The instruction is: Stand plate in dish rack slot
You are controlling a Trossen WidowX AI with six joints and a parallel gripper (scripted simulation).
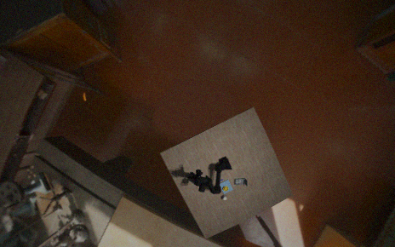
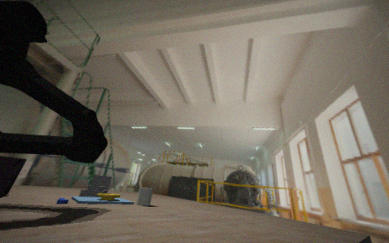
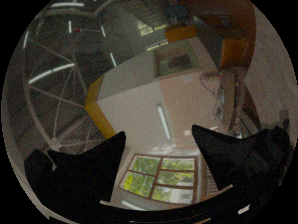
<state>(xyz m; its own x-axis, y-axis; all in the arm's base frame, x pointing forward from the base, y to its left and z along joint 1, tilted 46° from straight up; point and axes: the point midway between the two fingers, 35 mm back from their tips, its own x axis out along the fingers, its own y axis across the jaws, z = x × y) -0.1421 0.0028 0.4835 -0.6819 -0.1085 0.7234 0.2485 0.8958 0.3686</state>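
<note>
Right now the yellow plate is 500 mm ahead of my gripper tip, 230 mm to the left of it and 360 mm below it. Also, from my gripper tip: blue spoon 390 mm ahead, 210 mm to the left, 380 mm below; then blue mat 500 mm ahead, 240 mm to the left, 380 mm below; then grey cup 590 mm ahead, 160 mm to the left, 360 mm below.
</note>
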